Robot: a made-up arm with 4 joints. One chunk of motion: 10 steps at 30 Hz.
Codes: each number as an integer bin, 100 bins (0 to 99) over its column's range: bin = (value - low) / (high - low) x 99, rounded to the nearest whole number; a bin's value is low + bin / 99 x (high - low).
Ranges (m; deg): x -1.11..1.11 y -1.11..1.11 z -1.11..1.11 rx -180..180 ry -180..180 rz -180..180
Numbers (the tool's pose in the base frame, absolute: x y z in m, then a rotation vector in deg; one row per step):
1: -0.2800 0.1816 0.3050 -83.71 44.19 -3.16
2: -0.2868 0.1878 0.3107 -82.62 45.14 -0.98
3: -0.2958 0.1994 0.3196 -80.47 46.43 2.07
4: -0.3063 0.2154 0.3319 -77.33 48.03 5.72
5: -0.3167 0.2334 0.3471 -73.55 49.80 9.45
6: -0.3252 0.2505 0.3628 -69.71 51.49 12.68
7: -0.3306 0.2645 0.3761 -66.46 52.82 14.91
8: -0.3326 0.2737 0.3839 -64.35 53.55 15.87
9: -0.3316 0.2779 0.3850 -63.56 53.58 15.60
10: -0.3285 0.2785 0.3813 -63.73 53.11 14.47
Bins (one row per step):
1: 37 58 63 26 62 49
2: 37 58 63 27 62 49
3: 36 58 64 27 62 50
4: 36 59 64 28 63 51
5: 35 60 65 29 63 52
6: 35 61 66 30 64 53
7: 35 61 66 31 64 54
8: 35 62 67 32 64 54
9: 35 62 67 32 64 54
10: 35 62 67 32 64 53

